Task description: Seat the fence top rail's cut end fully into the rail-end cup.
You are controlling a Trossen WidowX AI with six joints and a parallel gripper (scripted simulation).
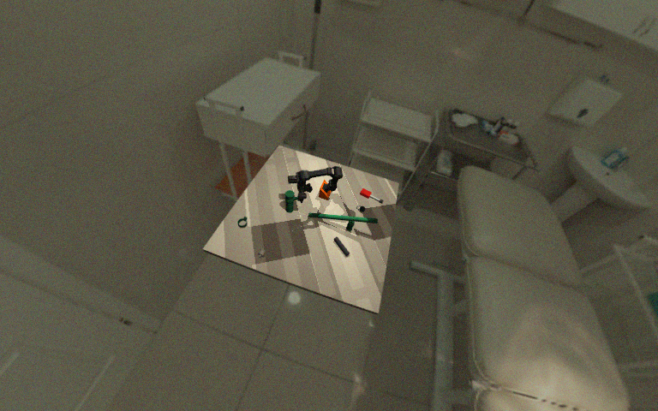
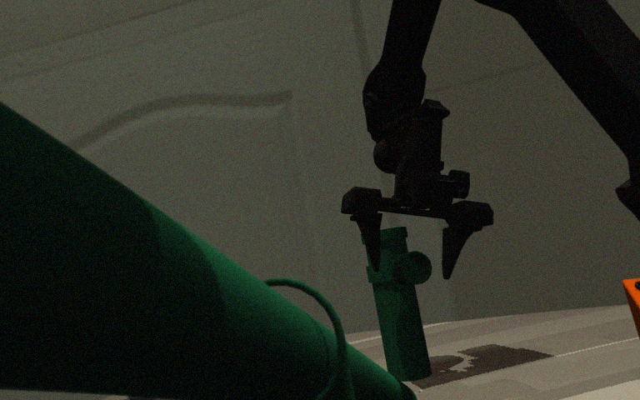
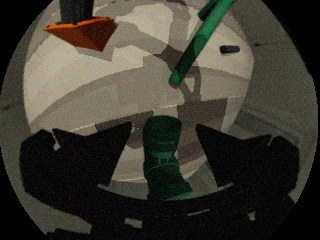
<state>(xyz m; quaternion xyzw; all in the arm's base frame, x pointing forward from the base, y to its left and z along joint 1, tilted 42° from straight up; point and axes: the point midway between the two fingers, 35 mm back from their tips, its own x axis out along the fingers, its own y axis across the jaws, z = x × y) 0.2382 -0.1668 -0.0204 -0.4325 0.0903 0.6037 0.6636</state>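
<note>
Now: the rail-end cup 2 cm to the right of my gripper tip, 1 cm ahead of it and 1 cm above it. Round my gripper tip: small white part (49 cm ahead, 12 cm below, 11 cm to the right); then loop cap (43 cm to the left, 3 cm below, 2 cm ahead); then black cylinder (41 cm to the left, 21 cm ahead, 12 cm below).
</note>
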